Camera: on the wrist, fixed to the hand. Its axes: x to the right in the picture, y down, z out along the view.
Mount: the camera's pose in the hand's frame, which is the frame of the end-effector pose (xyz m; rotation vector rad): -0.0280 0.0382 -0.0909 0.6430 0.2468 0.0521
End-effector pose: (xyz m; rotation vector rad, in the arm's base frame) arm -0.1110 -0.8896 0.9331 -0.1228 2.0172 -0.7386
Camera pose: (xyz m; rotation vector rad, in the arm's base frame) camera -0.1620 -0.8072 0.9666 0.4105 1.8975 -1.3803
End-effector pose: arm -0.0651 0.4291 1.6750 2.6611 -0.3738 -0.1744
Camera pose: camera -0.0842 0.4416 1.7749 -2.9402 0.4344 -0.3161
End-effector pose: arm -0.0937 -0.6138 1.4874 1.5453 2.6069 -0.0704
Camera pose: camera -0.0533 -0.6111 1.5816 -1.4473 -2.2065 0.6374
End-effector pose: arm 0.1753 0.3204 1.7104 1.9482 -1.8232 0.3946
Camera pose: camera 0.1430 0.3887 1.7797 2.1119 -1.7141 1.3093
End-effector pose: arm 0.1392 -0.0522 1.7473 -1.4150 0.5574 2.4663
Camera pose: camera 0.2085 -0.1271 1.7378 -1.4225 1.3064 1.8760
